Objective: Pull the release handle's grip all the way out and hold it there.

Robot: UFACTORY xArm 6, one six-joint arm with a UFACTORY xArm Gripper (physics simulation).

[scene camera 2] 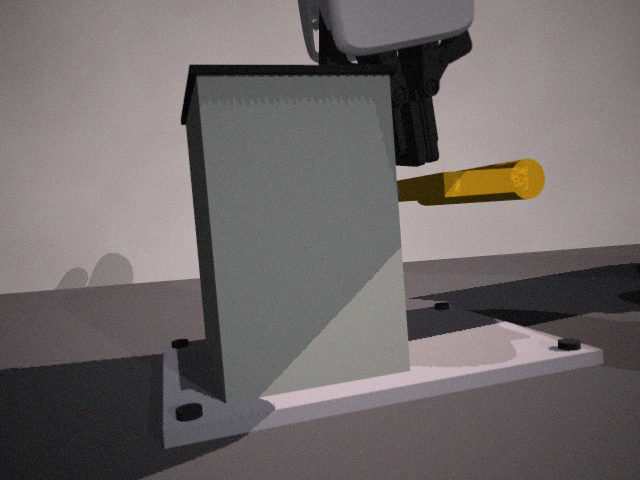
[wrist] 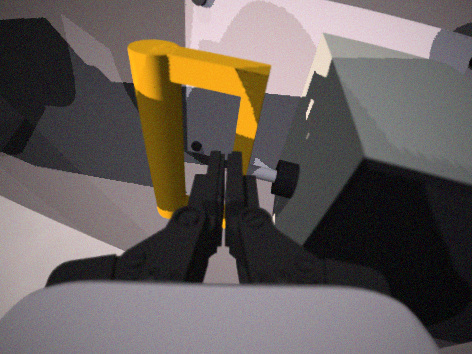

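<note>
The release handle is a yellow rectangular loop. Its thick round grip (scene camera 2: 527, 178) (wrist: 162, 140) is on the side away from the grey-green housing (scene camera 2: 299, 206) (wrist: 410, 110). A short metal rod (wrist: 265, 173) runs from the handle's inner side into a black collar (wrist: 286, 179) on the housing. My gripper (scene camera 2: 416, 161) (wrist: 226, 173) is shut and empty, with a thin gap between its fingers. In scene camera 2 its fingertips are above the handle, near the housing. In the wrist view they overlap the loop near its inner bar, right of the grip, and hide part of the loop's near end.
The housing has a black top (scene camera 2: 289, 70) and stands on a pale base plate (scene camera 2: 330, 395) (wrist: 340, 20) with black bolts at its corners. The housing stands close to the right of my fingers in the wrist view. Dark shadows fall across the plate and floor.
</note>
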